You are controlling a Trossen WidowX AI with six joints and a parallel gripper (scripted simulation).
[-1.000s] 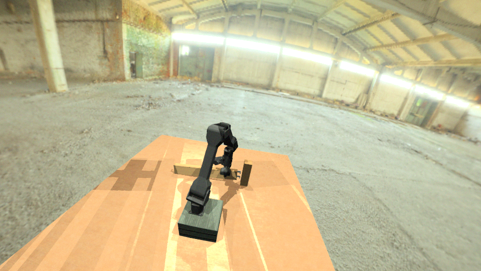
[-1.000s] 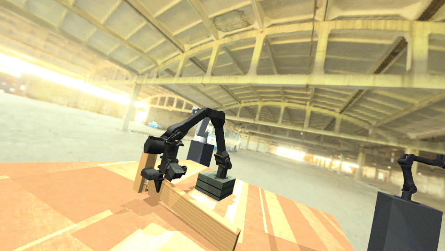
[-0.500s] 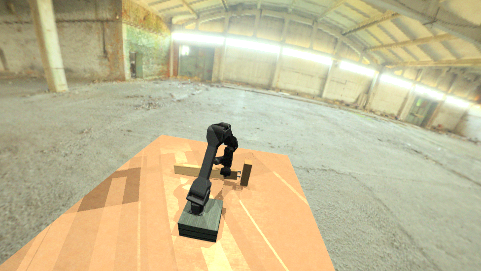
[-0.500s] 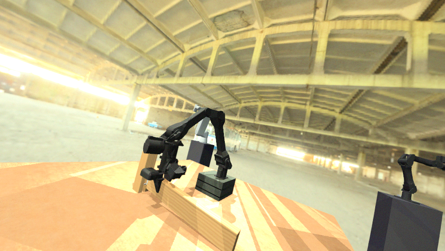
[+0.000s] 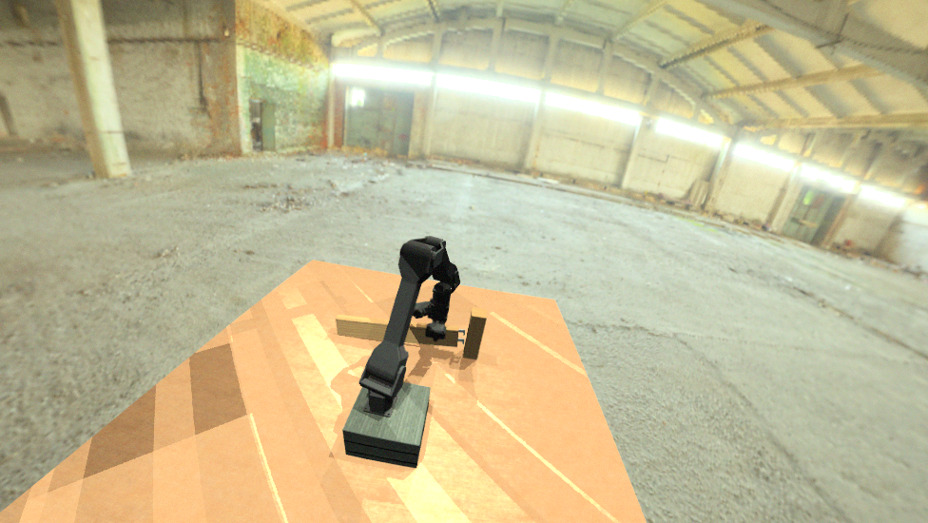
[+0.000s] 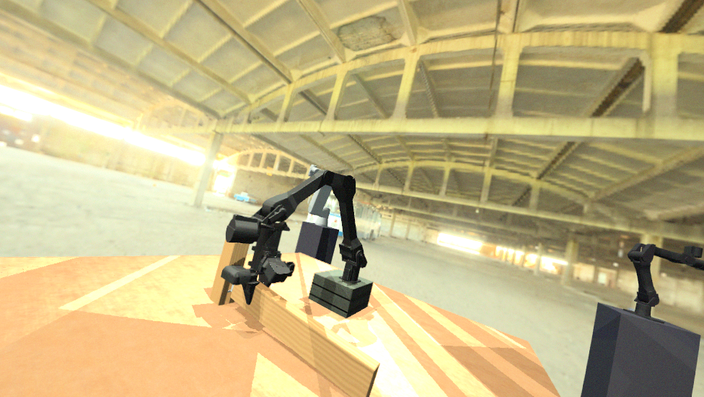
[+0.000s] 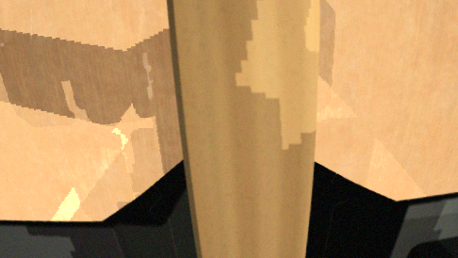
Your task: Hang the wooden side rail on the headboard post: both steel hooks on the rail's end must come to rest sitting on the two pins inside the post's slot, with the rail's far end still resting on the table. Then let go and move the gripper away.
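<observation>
Right now the upright headboard post is 130 mm to the right of my gripper tip, 40 mm above it and 10 mm ahead of it.
</observation>
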